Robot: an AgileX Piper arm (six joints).
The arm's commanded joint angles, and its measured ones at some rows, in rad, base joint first. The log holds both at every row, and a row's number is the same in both.
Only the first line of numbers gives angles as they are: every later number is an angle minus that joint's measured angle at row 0.
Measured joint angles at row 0:
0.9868 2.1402 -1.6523 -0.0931 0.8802 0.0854
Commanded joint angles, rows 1 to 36:
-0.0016 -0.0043 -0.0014 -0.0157 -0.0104 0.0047
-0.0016 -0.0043 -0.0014 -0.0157 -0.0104 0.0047
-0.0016 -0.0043 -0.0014 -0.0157 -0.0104 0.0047
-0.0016 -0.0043 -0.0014 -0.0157 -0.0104 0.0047
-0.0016 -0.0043 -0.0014 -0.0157 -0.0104 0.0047
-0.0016 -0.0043 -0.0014 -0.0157 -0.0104 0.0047
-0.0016 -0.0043 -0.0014 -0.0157 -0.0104 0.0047
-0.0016 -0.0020 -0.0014 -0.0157 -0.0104 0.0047
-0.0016 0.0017 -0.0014 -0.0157 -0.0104 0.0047
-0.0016 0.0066 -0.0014 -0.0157 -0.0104 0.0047
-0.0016 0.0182 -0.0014 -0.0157 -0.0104 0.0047
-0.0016 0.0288 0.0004 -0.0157 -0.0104 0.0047
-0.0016 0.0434 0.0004 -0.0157 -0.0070 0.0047
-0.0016 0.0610 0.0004 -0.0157 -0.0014 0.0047
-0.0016 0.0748 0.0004 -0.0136 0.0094 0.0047
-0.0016 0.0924 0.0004 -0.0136 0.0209 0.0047
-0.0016 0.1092 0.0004 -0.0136 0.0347 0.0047
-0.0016 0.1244 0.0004 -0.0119 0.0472 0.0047
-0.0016 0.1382 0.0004 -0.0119 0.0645 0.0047
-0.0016 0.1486 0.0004 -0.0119 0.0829 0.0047
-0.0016 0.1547 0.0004 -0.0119 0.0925 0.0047
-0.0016 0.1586 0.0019 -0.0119 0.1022 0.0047
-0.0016 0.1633 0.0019 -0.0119 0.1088 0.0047
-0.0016 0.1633 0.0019 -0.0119 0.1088 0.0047
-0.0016 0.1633 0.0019 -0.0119 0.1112 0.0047
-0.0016 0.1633 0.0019 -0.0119 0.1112 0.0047
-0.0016 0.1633 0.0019 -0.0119 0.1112 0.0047
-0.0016 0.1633 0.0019 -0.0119 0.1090 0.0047
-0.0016 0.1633 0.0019 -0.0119 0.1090 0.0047
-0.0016 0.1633 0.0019 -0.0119 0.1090 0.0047
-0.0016 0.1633 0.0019 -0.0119 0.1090 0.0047
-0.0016 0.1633 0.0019 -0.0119 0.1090 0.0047
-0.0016 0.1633 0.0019 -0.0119 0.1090 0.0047
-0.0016 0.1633 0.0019 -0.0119 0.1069 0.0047
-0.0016 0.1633 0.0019 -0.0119 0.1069 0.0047
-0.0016 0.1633 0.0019 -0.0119 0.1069 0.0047
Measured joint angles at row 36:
0.0000 0.0884 -0.0314 -0.0094 0.0547 0.0000
